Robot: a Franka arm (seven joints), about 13 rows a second.
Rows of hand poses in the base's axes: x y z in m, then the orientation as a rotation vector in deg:
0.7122, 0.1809, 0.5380, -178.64, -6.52, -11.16
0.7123, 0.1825, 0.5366, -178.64, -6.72, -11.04
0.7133, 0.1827, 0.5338, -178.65, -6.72, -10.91
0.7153, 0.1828, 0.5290, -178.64, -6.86, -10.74
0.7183, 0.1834, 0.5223, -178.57, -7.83, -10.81
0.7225, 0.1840, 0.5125, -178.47, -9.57, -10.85
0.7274, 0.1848, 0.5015, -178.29, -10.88, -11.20
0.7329, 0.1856, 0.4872, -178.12, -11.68, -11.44
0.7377, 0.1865, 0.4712, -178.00, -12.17, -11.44
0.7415, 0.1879, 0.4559, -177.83, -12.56, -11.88
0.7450, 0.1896, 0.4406, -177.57, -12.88, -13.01
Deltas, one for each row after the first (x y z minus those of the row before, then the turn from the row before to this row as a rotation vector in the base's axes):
0.0001, 0.0016, -0.0014, -0.01, 0.08, 0.13
0.0010, 0.0002, -0.0028, -0.01, 0.08, 0.00
0.0020, 0.0001, -0.0048, 0.01, 0.11, 0.09
0.0030, 0.0006, -0.0067, -0.01, -0.05, 0.62
0.0042, 0.0006, -0.0098, -0.05, -0.04, 1.11
0.0049, 0.0008, -0.0110, 0.04, -0.23, 0.85
0.0055, 0.0008, -0.0143, 0.08, -0.16, 0.52
0.0048, 0.0009, -0.0160, 0.07, 0.00, 0.32
0.0038, 0.0014, -0.0153, 0.12, -0.28, 0.26
0.0035, 0.0017, -0.0153, 0.19, -0.72, 0.22

